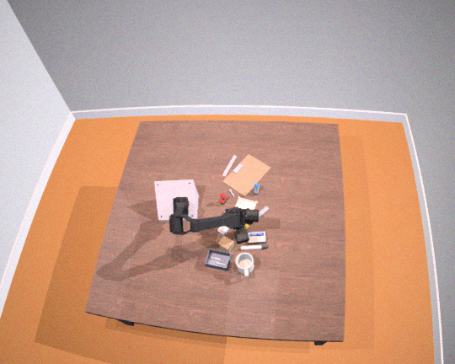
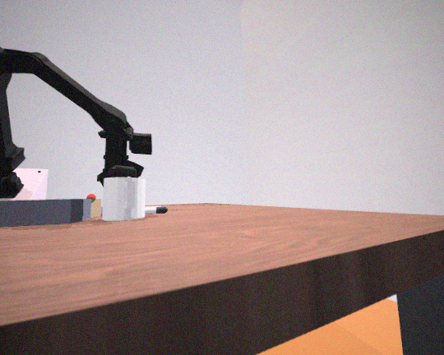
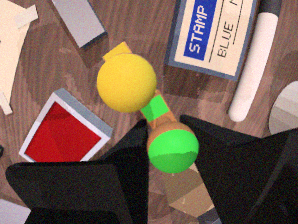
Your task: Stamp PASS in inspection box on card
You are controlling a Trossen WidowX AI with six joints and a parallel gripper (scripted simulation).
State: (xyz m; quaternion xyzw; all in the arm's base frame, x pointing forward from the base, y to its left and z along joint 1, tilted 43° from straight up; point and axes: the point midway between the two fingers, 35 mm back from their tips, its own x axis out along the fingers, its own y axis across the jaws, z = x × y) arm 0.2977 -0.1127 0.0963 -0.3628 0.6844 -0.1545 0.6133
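The yellow-knobbed stamp lies 30 mm to the left of my gripper tip, 30 mm ahead of it and 10 mm below it. From my gripper tip the other things lie so: labelled box (90 mm ahead, 20 mm to the right, 20 mm below); tan block (60 mm to the right, 60 mm behind, 10 mm below); green stamp (right at my gripper tip).
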